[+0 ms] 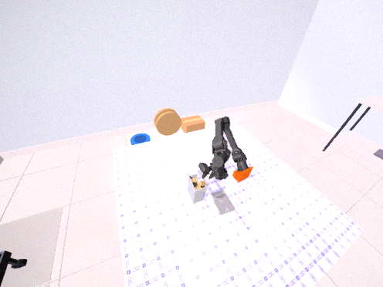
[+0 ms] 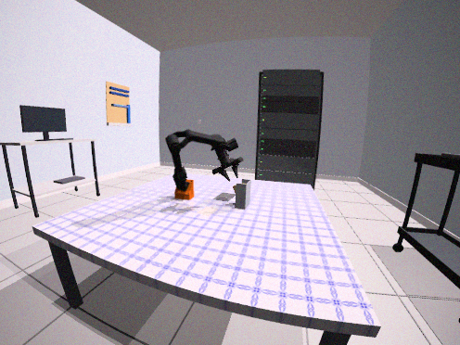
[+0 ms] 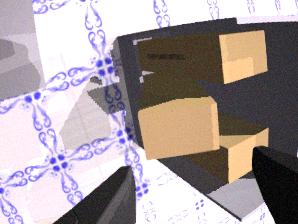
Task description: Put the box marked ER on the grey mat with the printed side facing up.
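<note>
The tan box marked ER lies 80 mm below my gripper tip, 40 mm ahead of it and 10 mm to the right of it. Also, from my gripper tip: grey mat 150 mm below, 100 mm to the left, 90 mm behind.
</note>
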